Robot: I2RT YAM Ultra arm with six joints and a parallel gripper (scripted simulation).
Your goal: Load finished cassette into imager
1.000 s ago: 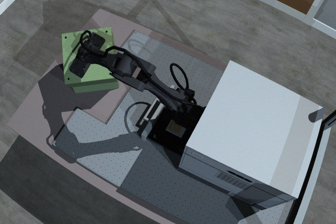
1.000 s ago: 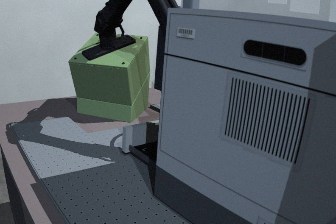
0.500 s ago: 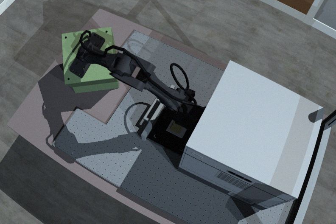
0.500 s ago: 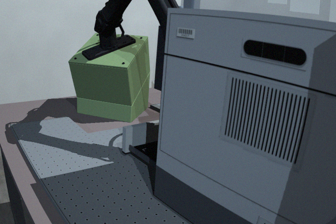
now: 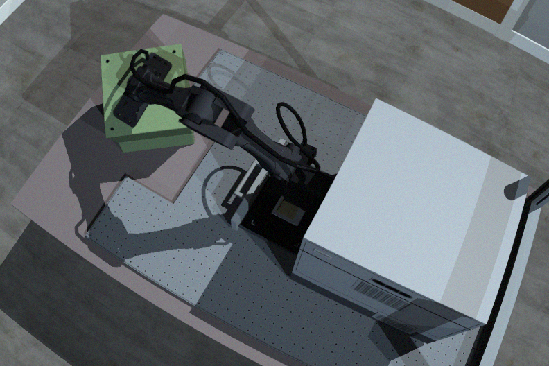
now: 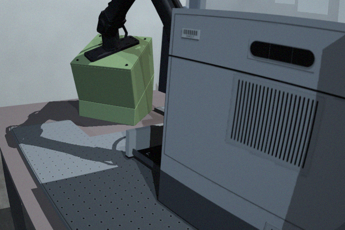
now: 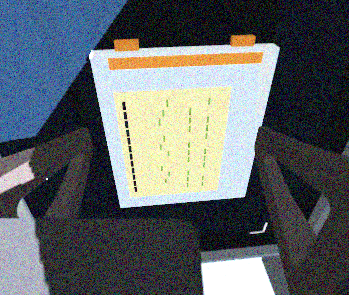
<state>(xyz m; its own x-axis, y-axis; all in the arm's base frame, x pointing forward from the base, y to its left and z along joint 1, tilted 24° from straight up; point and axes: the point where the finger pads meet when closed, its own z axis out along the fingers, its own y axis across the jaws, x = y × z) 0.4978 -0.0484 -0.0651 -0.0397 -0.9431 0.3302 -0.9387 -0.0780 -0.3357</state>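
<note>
My gripper is now 1 cm above the cassette FINISHED. Also, from my hand: imager drawer: 1 cm below, 1 cm ahead.
</note>
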